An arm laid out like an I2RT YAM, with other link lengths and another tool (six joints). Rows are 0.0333 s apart.
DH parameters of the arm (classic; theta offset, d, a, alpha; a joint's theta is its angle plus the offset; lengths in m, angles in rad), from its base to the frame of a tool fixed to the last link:
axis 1: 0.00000 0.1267 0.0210 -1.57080
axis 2: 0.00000 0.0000 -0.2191 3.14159
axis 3: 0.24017 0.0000 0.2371 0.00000
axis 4: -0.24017 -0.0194 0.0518 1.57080
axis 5: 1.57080 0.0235 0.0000 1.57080
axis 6: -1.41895 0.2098 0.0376 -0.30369
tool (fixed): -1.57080 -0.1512 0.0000 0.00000
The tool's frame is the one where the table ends.
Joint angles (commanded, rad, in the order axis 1, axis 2, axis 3, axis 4, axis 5, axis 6), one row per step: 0.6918 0.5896 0.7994 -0.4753 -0.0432 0.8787; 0.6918 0.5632 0.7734 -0.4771 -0.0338 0.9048; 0.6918 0.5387 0.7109 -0.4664 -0.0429 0.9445; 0.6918 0.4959 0.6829 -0.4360 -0.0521 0.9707; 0.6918 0.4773 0.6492 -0.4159 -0.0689 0.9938; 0.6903 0.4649 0.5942 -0.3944 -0.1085 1.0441; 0.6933 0.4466 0.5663 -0.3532 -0.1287 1.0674; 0.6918 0.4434 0.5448 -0.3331 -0.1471 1.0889; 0.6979 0.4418 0.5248 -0.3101 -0.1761 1.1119; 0.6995 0.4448 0.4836 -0.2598 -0.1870 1.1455; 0.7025 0.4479 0.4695 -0.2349 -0.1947 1.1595; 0.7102 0.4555 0.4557 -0.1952 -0.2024 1.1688; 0.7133 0.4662 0.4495 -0.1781 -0.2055 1.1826; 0.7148 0.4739 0.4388 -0.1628 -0.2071 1.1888; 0.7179 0.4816 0.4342 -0.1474 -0.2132 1.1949; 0.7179 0.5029 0.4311 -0.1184 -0.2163 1.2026
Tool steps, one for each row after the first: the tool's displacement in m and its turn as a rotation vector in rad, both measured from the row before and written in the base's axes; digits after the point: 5 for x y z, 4 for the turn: -0.00116 -0.00373 -0.00518 0.0159 0.0163 -0.0159; 0.00184 -0.00066 -0.01660 0.0129 0.0481 -0.0022; -0.00408 -0.00454 0.00021 0.0494 -0.0162 0.0018; -0.00010 -0.00034 -0.00666 0.0227 0.0141 0.0107; 0.00268 0.00166 -0.01536 0.0288 0.0569 0.0242; -0.00097 -0.00005 -0.00235 0.0395 -0.0047 0.0169; 0.00124 0.00079 -0.00500 0.0185 0.0168 0.0115; 0.00009 0.00239 -0.00447 0.0226 0.0177 0.0292; 0.00326 0.00175 -0.00951 0.0265 0.0223 0.0049; 0.00093 0.00121 -0.00274 0.0148 0.0059 0.0076; 0.00059 0.00236 -0.00140 0.0187 -0.0057 0.0134; 0.00152 0.00138 -0.00216 0.0088 0.0110 0.0035; 0.00128 0.00119 -0.00332 0.0019 0.0074 0.0019; 0.00063 0.00145 -0.00116 0.0065 0.0032 0.0079; 0.00260 0.00204 -0.00123 0.0080 0.0030 0.0016
